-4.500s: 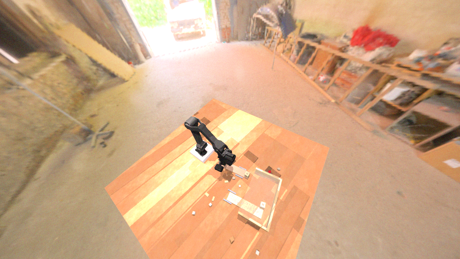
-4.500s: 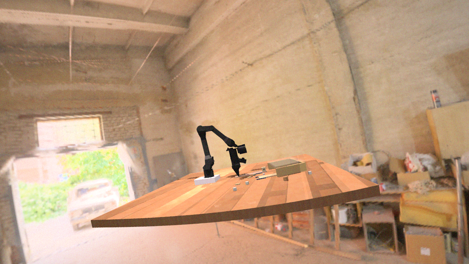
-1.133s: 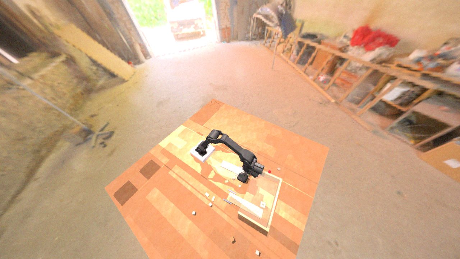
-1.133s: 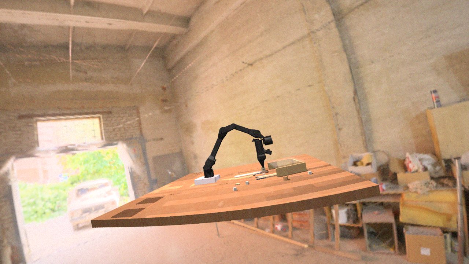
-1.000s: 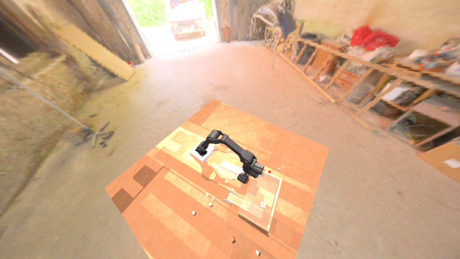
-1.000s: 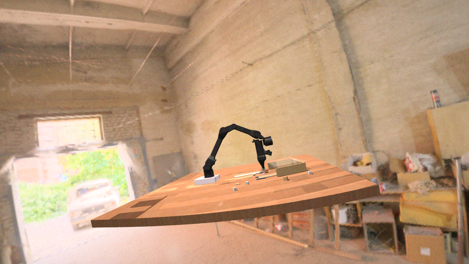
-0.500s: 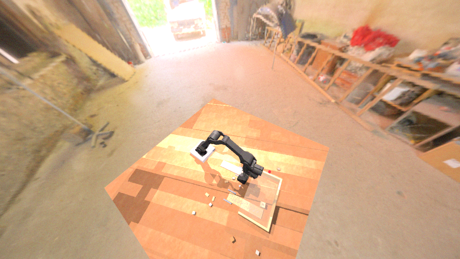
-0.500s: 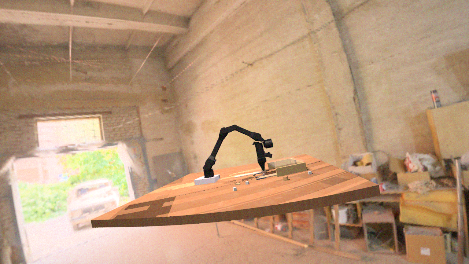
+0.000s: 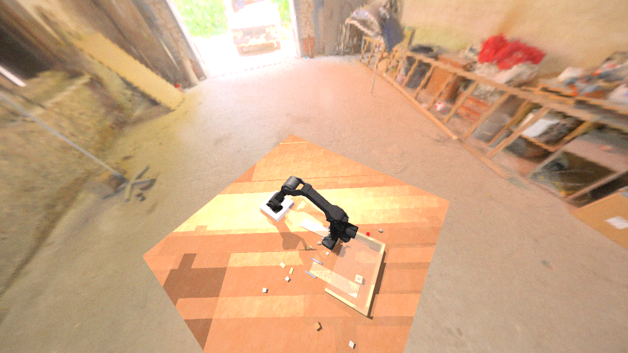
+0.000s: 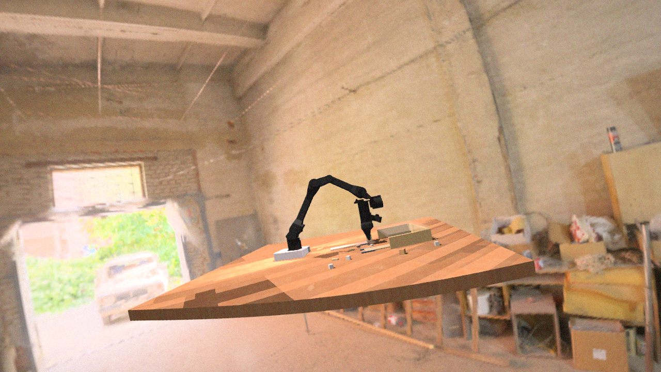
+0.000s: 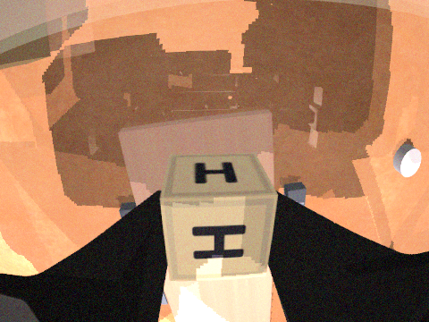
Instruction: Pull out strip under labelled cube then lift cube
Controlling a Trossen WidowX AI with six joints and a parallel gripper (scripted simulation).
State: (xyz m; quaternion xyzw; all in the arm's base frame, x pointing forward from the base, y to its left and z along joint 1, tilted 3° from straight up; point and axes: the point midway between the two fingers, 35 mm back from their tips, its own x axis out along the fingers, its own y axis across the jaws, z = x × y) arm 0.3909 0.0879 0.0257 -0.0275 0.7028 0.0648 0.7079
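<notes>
The strip lies 9 cm behind my gripper tip, 2 cm to the right of it and 1 cm below it. Also, from my gripper tip: red bit 13 cm to the left, 13 cm ahead, 1 cm below.
</notes>
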